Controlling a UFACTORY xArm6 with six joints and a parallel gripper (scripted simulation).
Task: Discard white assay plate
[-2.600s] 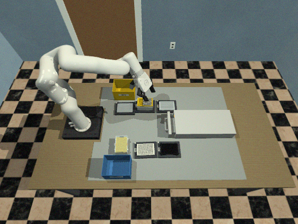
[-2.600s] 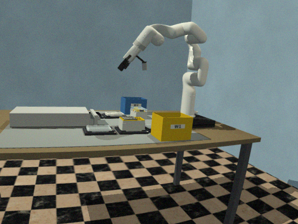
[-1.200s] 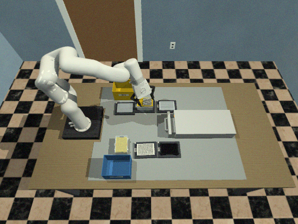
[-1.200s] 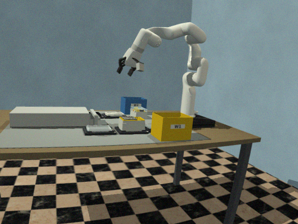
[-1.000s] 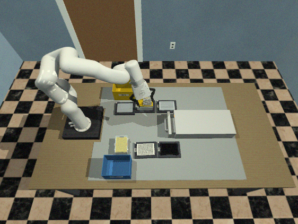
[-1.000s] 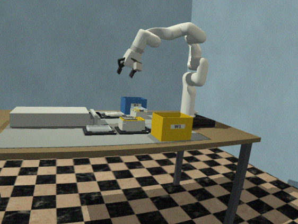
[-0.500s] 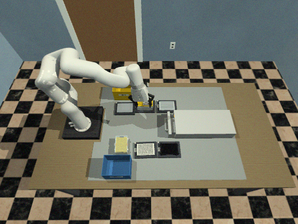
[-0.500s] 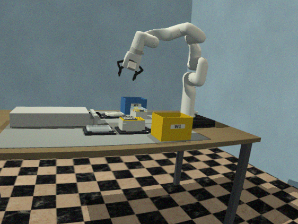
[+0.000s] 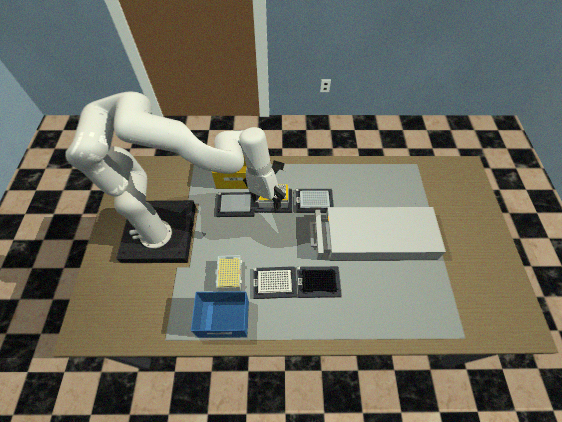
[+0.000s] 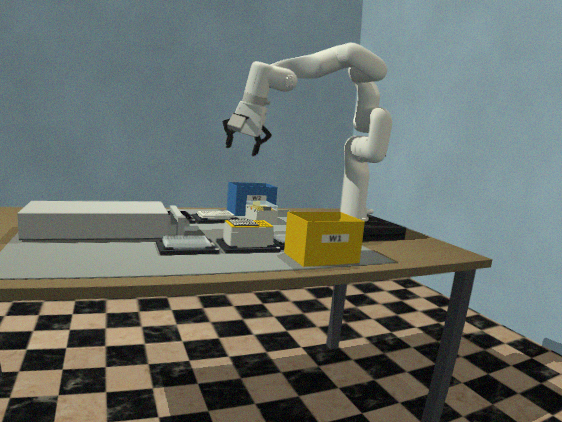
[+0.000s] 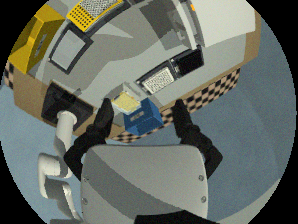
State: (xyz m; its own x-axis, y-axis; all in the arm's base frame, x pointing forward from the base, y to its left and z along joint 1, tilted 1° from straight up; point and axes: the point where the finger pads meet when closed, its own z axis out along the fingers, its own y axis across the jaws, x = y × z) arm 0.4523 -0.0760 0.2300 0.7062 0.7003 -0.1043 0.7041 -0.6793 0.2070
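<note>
The white 96-well assay plate is 1 cm behind my hand, 20 cm to the right of it and 26 cm below it. Also, from my hand: dark work nest N4: 1 cm behind, 20 cm to the right, 27 cm below; then drawer: 32 cm ahead, 6 cm to the right, 25 cm below; then black plate: 16 cm ahead, 23 cm to the right, 26 cm below.
</note>
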